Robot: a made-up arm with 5 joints.
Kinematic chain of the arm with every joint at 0, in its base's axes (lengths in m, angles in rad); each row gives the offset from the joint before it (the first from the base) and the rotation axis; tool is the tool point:
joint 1: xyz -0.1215 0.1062 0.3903 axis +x
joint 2: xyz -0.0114 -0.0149 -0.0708 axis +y
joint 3: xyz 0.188 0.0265 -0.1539 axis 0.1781 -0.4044 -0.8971
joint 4: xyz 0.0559 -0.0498 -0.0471 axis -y
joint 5: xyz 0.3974 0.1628 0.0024 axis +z
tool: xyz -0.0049 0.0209 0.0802
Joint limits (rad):
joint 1: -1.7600..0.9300
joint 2: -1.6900..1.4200
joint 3: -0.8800..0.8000
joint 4: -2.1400..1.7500
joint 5: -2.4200..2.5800
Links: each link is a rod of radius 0.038 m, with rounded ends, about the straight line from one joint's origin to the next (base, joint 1, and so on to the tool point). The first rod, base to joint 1, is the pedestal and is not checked.
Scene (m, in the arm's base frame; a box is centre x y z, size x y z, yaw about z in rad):
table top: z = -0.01
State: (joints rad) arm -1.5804 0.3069 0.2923 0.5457 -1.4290
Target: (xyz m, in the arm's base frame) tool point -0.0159 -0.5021 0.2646
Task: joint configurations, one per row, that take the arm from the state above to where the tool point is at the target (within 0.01 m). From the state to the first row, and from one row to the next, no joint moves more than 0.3 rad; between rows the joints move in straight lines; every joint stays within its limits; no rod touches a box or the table.
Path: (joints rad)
1: -1.6253 0.5852 0.1522 0.5528 -1.1587
2: -1.6702 0.8634 0.0121 0.5599 -0.8884
3: -1.7151 1.1417 -0.1281 0.5670 -0.6181
4: -1.7600 1.4200 -0.2682 0.5740 -0.3478

